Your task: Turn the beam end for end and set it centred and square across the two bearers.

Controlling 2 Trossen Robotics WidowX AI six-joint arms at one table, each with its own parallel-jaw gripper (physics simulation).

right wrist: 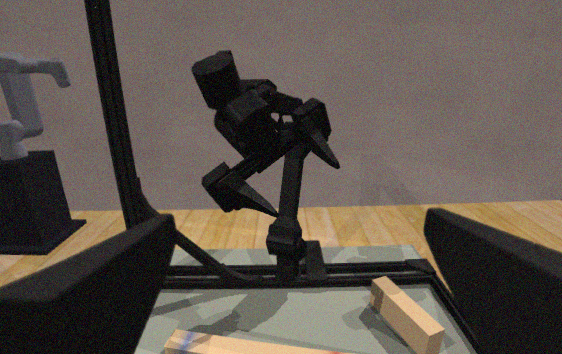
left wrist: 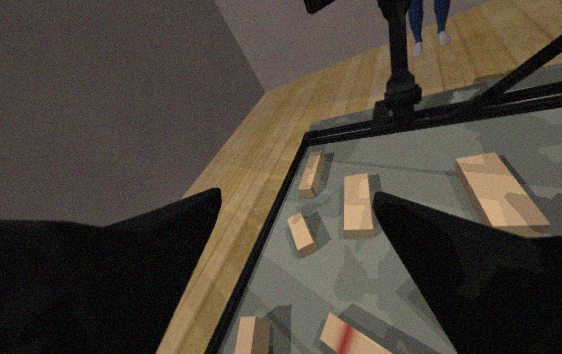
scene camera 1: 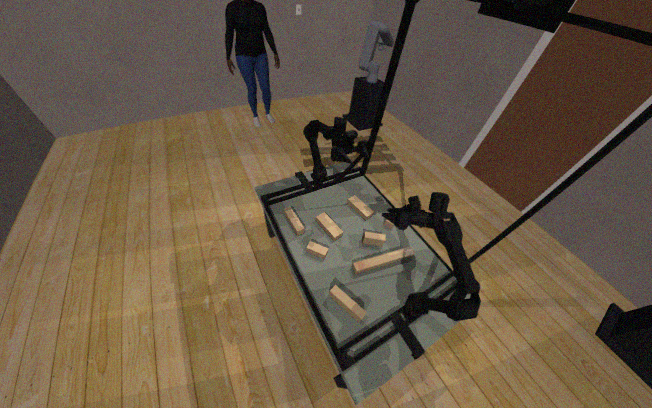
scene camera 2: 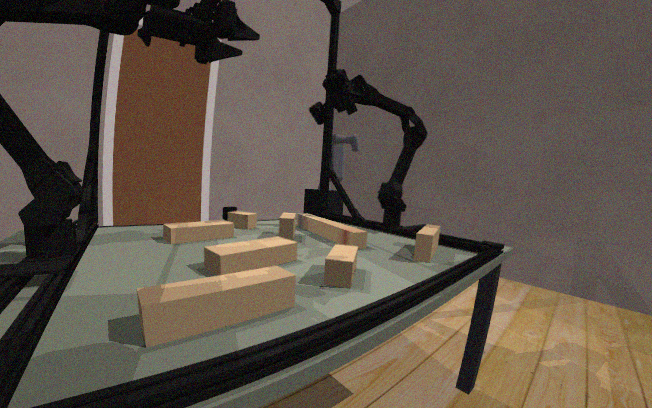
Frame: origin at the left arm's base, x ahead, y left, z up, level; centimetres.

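Seen in the pictures: left gripper, fingertip midpoint: [right wrist: 308, 190] [left wrist: 297, 197] [scene camera 1: 384, 211] [scene camera 2: 332, 100]; right gripper, fingertip midpoint: [right wrist: 300, 223] [scene camera 1: 360, 160] [scene camera 2: 250, 45]; left arm's base, origin of the base link: [right wrist: 288, 273] [scene camera 1: 409, 312] [scene camera 2: 391, 226]; right arm's base, origin of the base link: [left wrist: 403, 120] [scene camera 1: 317, 183] [scene camera 2: 51, 256].
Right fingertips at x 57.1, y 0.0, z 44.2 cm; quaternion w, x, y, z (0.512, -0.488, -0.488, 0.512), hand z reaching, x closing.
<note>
Offsets run from my right fingertips to a thing's top centre. "spot": to the spot under its first point.
The long beam {dx -30.7, dy -5.8, dz -41.7 cm} [scene camera 1: 383, 261] [scene camera 2: 327, 230] [left wrist: 360, 340] [right wrist: 245, 346] lies flat on the table. Its red band shows near the picture-left end in scene camera 1, and a blue band near the other end in the right wrist view. Several shorter plain blocks lie around it; I cannot tell which two are the bearers. Candidates are one block {dx +0.6, dy +9.9, dz -42.3 cm} [scene camera 1: 329, 226] [scene camera 2: 250, 255] [left wrist: 358, 206] and another block {dx +4.9, dy -14.8, dz -42.3 cm} [scene camera 1: 360, 207] [scene camera 2: 198, 231] [left wrist: 500, 192]. My left gripper [left wrist: 297, 197] [right wrist: 308, 190] is open, rolled and high above the table. My right gripper [scene camera 2: 250, 44] is open and raised near its base.
More blocks lie at the table's picture-left side {spot: dx +10.8, dy +26.8, dz -41.8 cm} [scene camera 1: 294, 220], beside the middle [scene camera 1: 317, 249], near the left arm's end {spot: dx -40.4, dy +24.2, dz -39.8 cm} [scene camera 1: 347, 302] and close to the beam {dx -18.1, dy -7.8, dz -39.8 cm} [scene camera 1: 374, 238]. A small block {dx -11.9, dy -26.4, dz -41.4 cm} [scene camera 1: 389, 224] shows by the left gripper. Black rails edge the table; a frame post [scene camera 1: 395, 70] rises behind.
</note>
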